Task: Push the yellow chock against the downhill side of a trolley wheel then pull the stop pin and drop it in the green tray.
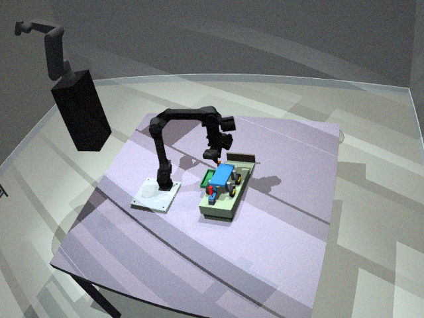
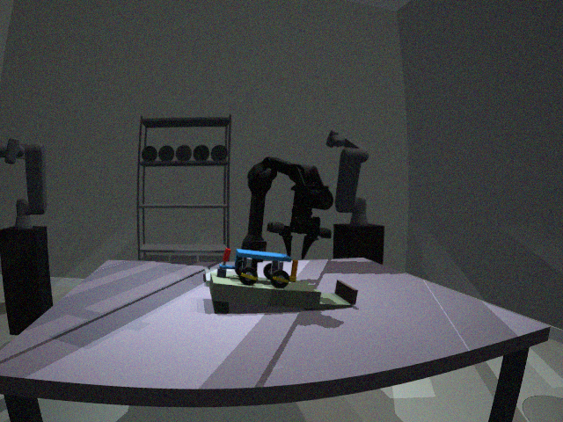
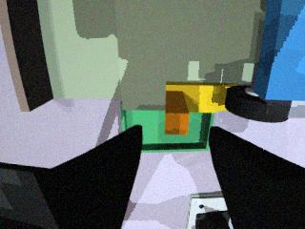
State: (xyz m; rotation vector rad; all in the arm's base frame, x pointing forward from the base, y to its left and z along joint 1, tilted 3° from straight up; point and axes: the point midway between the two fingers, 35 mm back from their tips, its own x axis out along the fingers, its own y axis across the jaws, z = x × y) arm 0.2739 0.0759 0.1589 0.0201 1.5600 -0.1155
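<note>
Right now the yellow chock is 3 cm to the right of my gripper tip and 5 cm below it. From my gripper tip the other things lie so: green tray: 6 cm behind, 1 cm to the right, 14 cm below; blue trolley: 5 cm ahead, 12 cm to the right, 2 cm below; ramp: 5 cm ahead, 12 cm to the right, 8 cm below.
</note>
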